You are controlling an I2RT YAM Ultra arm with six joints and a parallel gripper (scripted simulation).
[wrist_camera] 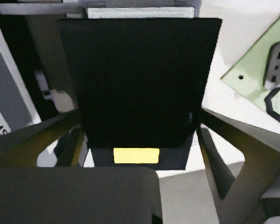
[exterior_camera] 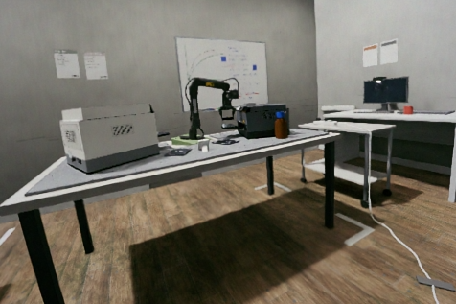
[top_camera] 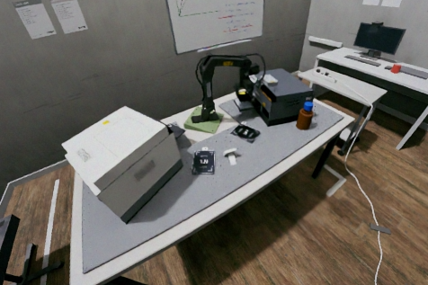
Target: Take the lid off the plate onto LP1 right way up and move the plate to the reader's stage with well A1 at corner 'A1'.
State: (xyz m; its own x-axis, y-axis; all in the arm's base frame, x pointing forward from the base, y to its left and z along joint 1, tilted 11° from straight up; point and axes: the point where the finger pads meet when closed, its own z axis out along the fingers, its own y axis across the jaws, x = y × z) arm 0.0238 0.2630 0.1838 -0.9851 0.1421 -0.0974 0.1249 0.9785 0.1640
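The plate is 60 mm below my hand. From my hand the other things lie so: black lid (right at my hand); brown capped bottle (310 mm ahead, 300 mm to the left, 40 mm below).
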